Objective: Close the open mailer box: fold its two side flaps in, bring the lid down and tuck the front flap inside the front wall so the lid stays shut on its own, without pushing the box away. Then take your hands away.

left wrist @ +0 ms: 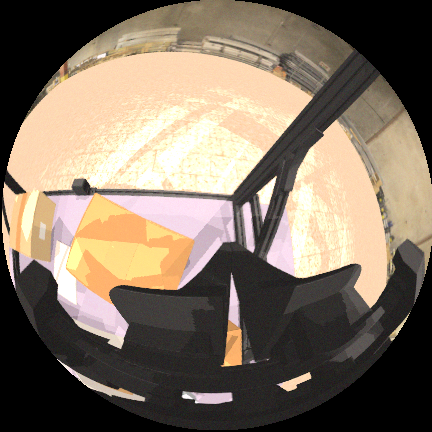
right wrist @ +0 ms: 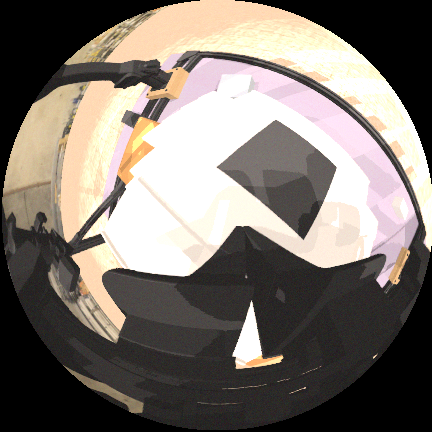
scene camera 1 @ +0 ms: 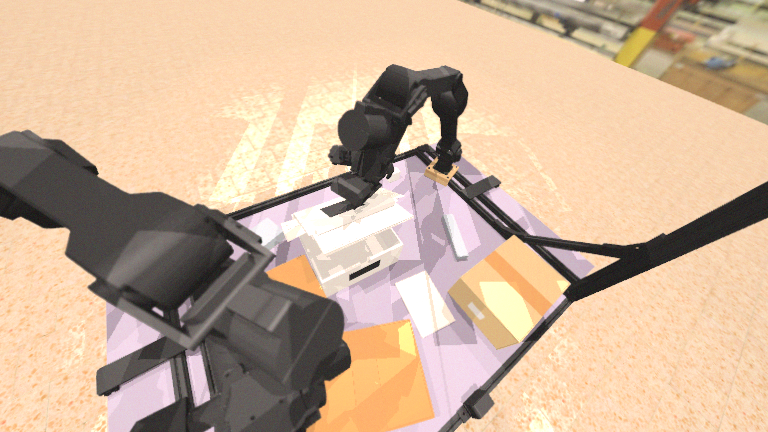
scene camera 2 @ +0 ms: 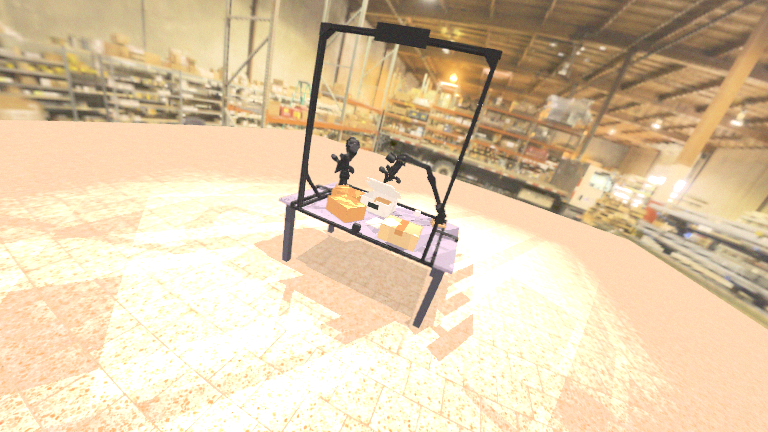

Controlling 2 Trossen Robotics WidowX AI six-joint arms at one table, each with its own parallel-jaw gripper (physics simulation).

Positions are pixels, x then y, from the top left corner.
Scene:
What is the right gripper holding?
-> Nothing.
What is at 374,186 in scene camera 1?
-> The right gripper.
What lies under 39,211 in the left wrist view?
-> A tan box.

